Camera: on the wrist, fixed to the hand. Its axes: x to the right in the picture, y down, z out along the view.
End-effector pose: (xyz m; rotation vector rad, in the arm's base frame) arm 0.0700 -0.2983 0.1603 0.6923 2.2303 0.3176
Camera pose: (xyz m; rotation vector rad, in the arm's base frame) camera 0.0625 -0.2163 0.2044 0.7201 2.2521 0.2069
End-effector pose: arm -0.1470 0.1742 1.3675 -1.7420 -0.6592 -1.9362
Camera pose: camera -0.1248 0.0871 1.3930 -1.6963 -0.7544 -1.8818
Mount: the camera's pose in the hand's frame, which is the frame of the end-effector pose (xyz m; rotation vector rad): 0.0244 0.0833 -0.0345 0.0895 -0.0086 -0.0171
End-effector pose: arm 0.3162 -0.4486 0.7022 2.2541 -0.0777 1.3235
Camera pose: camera 0.2762 -0.4995 0.7695 2.3298 -0.0022 1.3328
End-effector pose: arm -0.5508 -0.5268 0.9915 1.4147 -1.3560 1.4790
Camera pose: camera -0.6433 -0.5177 1.0008 1.4863 -1.2940 1.5410
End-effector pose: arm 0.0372 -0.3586 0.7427 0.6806 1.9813 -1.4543
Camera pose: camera 0.0729 -0.3011 0.6783 0.6961 1.9294 -1.5613
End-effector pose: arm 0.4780 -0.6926 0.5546 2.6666 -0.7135 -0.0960
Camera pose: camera 0.4657 -0.7596 0.6186 2.7593 -0.7136 -0.0819
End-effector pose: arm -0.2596 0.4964 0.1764 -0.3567 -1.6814 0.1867
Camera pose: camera -0.2178 0.5799 0.1771 -0.2747 -1.6781 0.2503
